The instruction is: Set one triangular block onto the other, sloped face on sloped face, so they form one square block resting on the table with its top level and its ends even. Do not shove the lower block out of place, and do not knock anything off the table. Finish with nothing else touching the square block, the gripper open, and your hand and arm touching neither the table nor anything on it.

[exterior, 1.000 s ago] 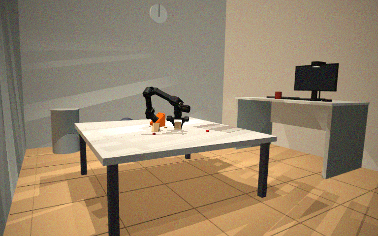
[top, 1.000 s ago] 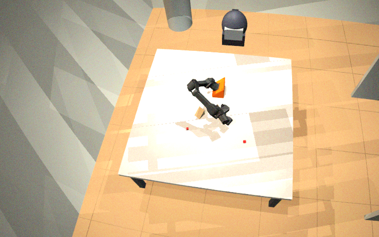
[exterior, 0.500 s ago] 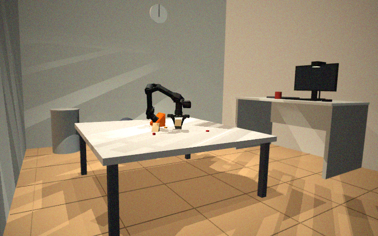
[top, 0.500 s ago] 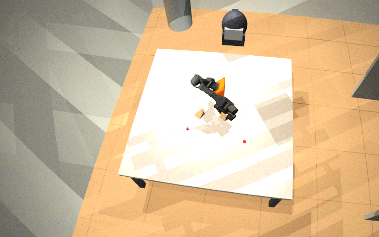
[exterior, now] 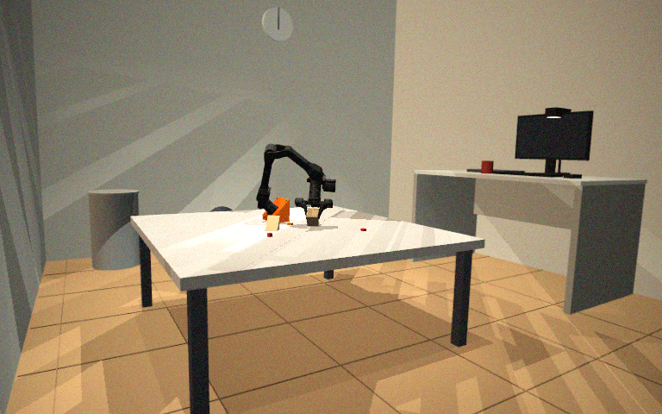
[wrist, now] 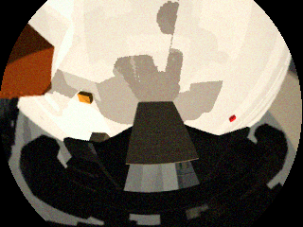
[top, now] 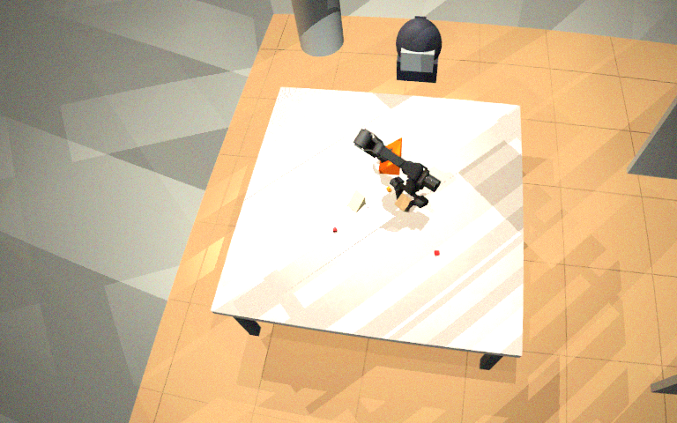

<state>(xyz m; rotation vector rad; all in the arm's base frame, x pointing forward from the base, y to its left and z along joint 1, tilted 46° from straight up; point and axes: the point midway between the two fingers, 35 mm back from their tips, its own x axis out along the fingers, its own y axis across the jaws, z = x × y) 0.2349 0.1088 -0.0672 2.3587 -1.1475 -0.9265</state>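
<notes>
My gripper tip is now 10 cm past the small yellow cube, 8 cm to the left of it and 3 cm above it. Round my gripper tip: tan triangular block: 1 cm above.
</notes>
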